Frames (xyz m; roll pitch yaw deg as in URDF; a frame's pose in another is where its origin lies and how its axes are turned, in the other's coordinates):
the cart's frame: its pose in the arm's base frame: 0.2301 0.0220 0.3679 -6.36 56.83 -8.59
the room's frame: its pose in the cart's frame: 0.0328 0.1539 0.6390 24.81 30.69 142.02
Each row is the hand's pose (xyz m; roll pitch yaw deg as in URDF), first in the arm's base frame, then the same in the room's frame.
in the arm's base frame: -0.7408 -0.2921 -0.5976 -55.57 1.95 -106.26
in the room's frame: 0.5753 -0.6424 -1.8558 -11.52 51.20 125.18
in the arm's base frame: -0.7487 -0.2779 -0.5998 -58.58 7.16 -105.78
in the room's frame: 0.5892 -0.6508 -1.8532 -9.13 54.42 132.00
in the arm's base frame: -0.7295 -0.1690 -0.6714 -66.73 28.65 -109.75
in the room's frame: 0.6203 -0.7708 -1.8087 17.37 67.01 169.75
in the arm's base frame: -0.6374 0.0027 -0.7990 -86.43 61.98 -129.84
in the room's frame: 0.6183 -0.9800 -1.7064 83.84 56.24 -112.23
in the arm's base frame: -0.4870 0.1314 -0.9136 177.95 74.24 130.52
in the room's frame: 0.5497 -1.1628 -1.5873 99.62 26.37 -89.44
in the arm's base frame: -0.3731 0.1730 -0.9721 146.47 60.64 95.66
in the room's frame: 0.4721 -1.2480 -1.5178 102.29 8.50 -84.18
